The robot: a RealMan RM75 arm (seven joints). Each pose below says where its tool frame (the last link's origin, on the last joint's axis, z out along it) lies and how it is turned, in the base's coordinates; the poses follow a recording.
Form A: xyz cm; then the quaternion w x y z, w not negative.
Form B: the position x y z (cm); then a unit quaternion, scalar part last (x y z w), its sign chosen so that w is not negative. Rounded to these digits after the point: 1 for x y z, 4 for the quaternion.
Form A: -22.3 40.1 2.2 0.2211 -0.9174 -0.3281 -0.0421
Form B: -22.3 40.1 2.2 -0.9174 -0.3281 -0.0421 0.2211
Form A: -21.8 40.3 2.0 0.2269 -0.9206 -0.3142 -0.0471
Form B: -21.8 40.3 2.0 -0.9206 -0.3142 -0.0471 0.2269
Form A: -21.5 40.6 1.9 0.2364 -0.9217 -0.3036 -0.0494
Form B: -21.5 40.6 1.9 -0.9217 -0.3036 -0.0494 0.2364
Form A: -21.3 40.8 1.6 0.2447 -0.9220 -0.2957 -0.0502
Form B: -21.3 40.8 1.6 -0.9220 -0.2957 -0.0502 0.2447
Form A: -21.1 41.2 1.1 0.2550 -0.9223 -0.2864 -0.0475
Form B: -21.1 41.2 1.1 -0.9223 -0.2864 -0.0475 0.2550
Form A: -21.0 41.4 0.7 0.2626 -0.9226 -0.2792 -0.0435
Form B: -21.0 41.4 0.7 -0.9226 -0.2792 -0.0435 0.2626
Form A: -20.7 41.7 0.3 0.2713 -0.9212 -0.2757 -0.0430
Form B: -20.7 41.7 0.3 -0.9212 -0.2757 -0.0430 0.2713
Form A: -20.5 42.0 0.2 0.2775 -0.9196 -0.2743 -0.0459
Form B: -20.5 42.0 0.2 -0.9196 -0.2743 -0.0459 0.2775
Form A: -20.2 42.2 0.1 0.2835 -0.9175 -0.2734 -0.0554
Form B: -20.2 42.2 0.1 -0.9175 -0.2734 -0.0554 0.2835
